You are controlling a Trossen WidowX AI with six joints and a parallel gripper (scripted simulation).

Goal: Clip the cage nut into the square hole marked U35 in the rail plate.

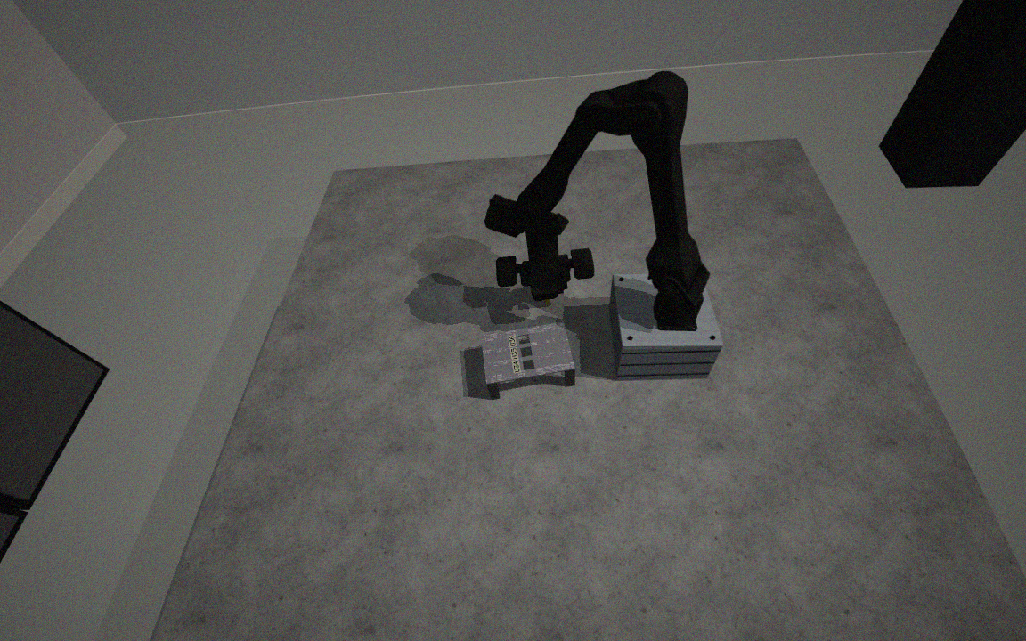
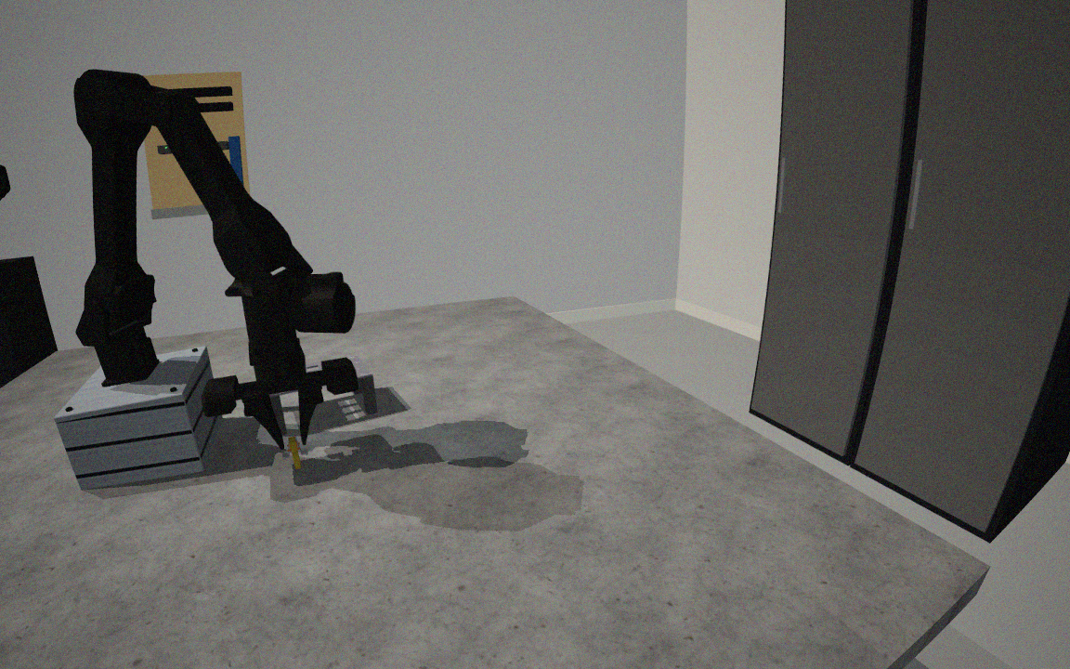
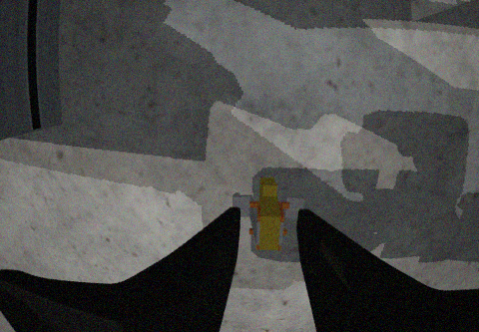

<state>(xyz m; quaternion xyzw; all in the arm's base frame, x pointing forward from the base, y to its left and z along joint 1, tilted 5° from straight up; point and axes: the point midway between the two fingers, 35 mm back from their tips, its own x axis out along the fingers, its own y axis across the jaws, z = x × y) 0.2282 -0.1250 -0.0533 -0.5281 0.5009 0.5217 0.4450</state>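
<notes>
Right now the cage nut is 10 mm below my gripper tip. Round my gripper tip: label 50 mm ahead, 170 mm to the left, 40 mm above.
</notes>
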